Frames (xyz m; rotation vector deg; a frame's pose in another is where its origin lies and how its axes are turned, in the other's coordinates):
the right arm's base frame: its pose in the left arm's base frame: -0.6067 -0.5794 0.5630 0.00 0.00 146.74
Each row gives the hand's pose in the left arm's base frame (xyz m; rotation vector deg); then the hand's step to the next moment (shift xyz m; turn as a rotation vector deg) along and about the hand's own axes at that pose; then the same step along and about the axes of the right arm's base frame.
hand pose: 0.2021 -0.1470 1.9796 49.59 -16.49 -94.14
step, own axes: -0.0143 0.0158 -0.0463 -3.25 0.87 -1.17
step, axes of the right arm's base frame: -0.0245 -0.0414 -0.0170 0.42 -3.41 0.95
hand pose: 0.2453 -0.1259 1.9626 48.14 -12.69 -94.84
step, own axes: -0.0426 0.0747 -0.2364 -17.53 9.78 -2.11
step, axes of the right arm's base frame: -0.1258 -0.1875 -0.1110 -0.29 -16.89 11.05
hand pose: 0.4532 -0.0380 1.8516 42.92 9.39 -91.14
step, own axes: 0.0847 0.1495 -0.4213 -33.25 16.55 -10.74
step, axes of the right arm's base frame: -0.1812 -0.2612 -0.3255 1.06 -35.57 15.11
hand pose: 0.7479 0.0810 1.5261 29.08 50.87 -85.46
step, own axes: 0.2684 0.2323 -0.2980 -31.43 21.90 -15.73
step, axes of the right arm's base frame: -0.0688 -0.1353 -0.4379 -0.61 -40.31 9.49
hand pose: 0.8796 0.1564 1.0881 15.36 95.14 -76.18
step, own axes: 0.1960 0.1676 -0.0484 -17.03 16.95 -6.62
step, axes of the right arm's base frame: 0.0302 -0.0188 -0.2600 -3.84 -24.54 2.01
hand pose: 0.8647 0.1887 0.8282 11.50 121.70 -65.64
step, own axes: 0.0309 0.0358 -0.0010 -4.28 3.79 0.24
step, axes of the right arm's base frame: 0.0154 -0.0095 -0.0437 -2.57 -5.11 0.13
